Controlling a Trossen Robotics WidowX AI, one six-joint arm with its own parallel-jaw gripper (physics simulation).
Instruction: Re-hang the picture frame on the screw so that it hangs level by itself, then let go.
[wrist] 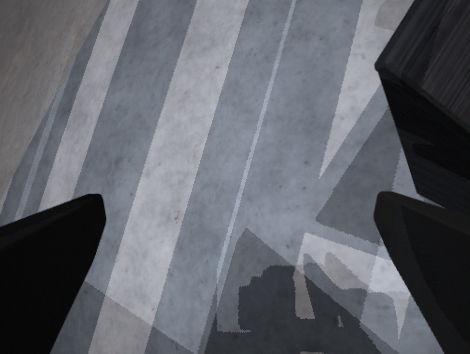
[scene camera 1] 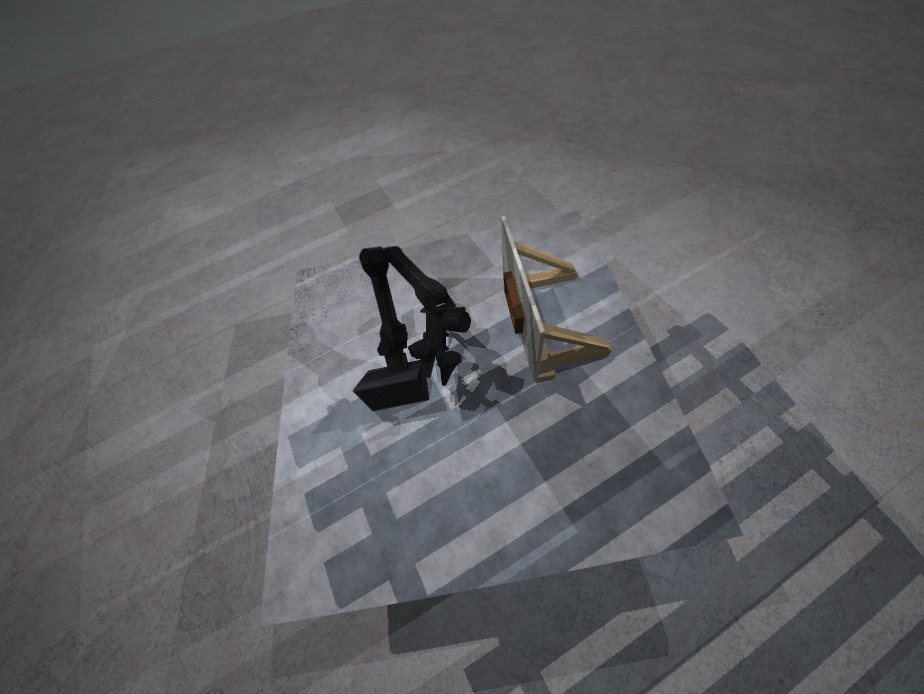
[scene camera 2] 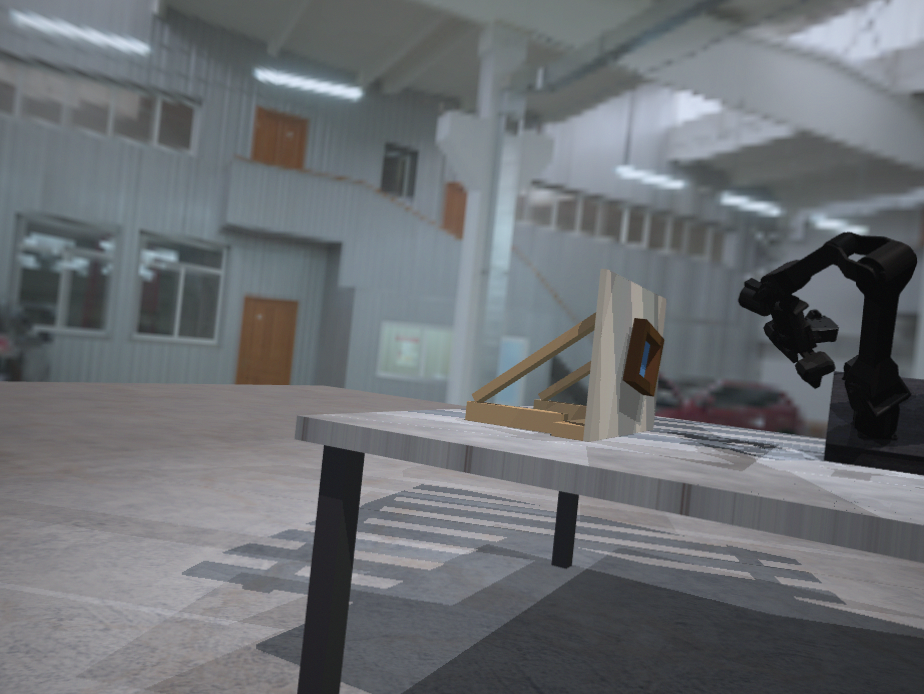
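Where they show: gripper, fingertip midpoint: (wrist: 241,206) (scene camera 1: 436,381); arm's base, origin of the base link: (scene camera 1: 397,368) (scene camera 2: 875,425).
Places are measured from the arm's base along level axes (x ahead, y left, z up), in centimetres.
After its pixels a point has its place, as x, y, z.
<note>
The brown picture frame (scene camera 1: 513,302) @[41.5, 2.4, 13.9] (scene camera 2: 634,358) @[43.6, 14.5, 8.0] with a blue picture is against the front face of the upright pale board (scene camera 1: 534,328) @[42.8, -11.0, 18.0] (scene camera 2: 606,358) @[46.9, 25.7, 7.3]. In scene camera 2 it looks tilted relative to the board's edges. The screw does not show in any view. My gripper (scene camera 1: 437,375) @[11.9, -13.0, 8.6] (scene camera 2: 814,369) @[11.9, -13.0, 8.6] (wrist: 241,206) @[11.9, -13.0, 8.6] is open and empty. It points down over the table close to the arm's base, well apart from the frame. In the wrist view its two black fingers stand wide apart, with table surface between them. The frame does not show in the wrist view.
Wooden braces (scene camera 1: 578,347) @[60.0, -10.4, -3.8] (scene camera 2: 515,414) @[63.3, 24.6, -5.1] prop the board from behind on the grey table (scene camera 1: 298,590) @[-40.9, -54.0, -7.6] (scene camera 2: 448,454) @[62.4, 58.5, -9.5]. The arm's black base box (scene camera 1: 392,388) @[-1.7, -9.9, 6.5] stands on the table facing the board. Striped shadows lie over the table and floor.
</note>
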